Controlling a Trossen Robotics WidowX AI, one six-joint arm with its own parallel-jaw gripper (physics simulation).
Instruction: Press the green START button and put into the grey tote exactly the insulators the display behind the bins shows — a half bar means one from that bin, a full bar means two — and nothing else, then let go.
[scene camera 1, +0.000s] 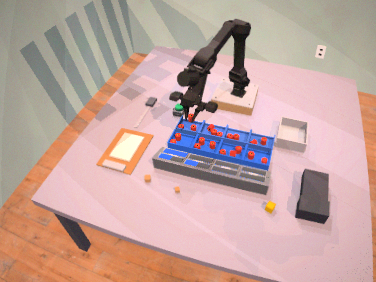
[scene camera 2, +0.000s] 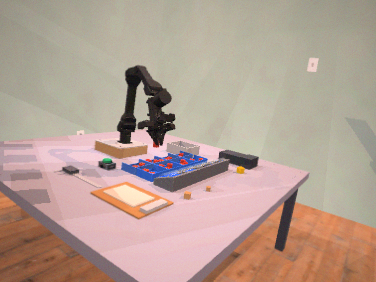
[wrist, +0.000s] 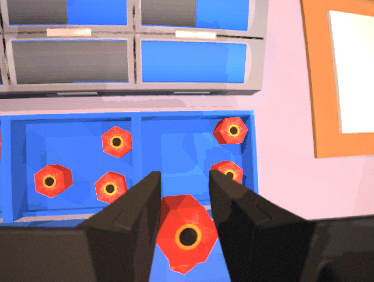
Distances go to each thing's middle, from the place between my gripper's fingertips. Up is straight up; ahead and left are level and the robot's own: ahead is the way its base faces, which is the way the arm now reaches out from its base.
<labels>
The grey tote (scene camera 1: 292, 134) is 390 mm to the left of my hand, 240 mm behind it and 110 mm below it. Round my hand: dark box (scene camera 1: 313, 205): 550 mm to the left, 100 mm below, 40 mm ahead.
</labels>
